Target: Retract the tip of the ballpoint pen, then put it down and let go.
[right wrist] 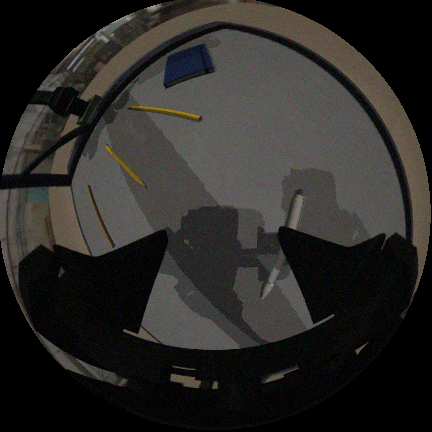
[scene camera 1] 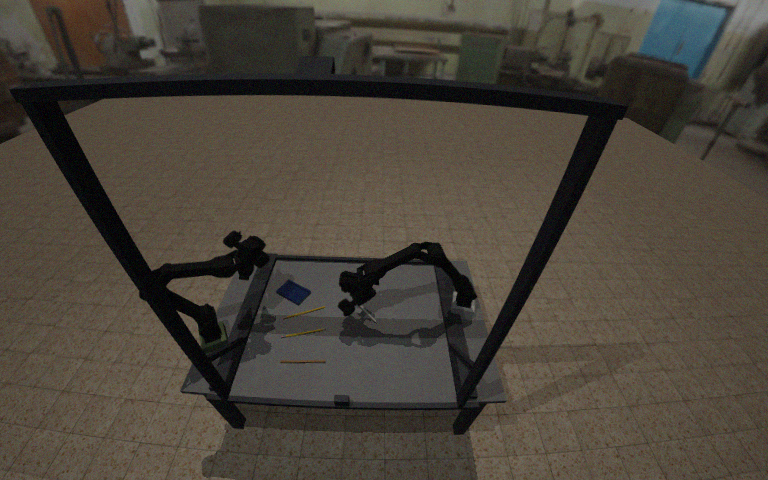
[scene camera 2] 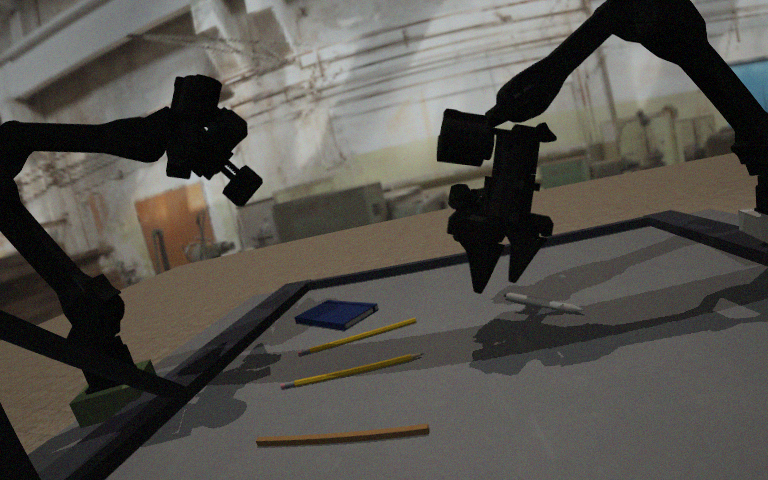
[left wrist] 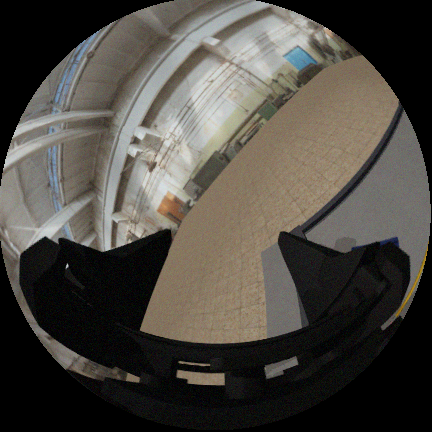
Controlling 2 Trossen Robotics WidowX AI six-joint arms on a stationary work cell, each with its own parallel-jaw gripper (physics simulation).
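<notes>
The white and grey ballpoint pen lies on the grey table, with its dark end at the left and its pointed end at the right in the scene camera 2 view. I cannot tell whether its writing tip is out. My right gripper is open and empty, pointing down above the table near the pen's dark end. In the right wrist view its right finger hides part of the pen. My left gripper is open and empty, raised beside the table's left edge, far from the pen.
A blue notebook lies at the back left. Two yellow pencils and an orange-brown stick lie in front of it. Dark frame posts stand at the table's sides.
</notes>
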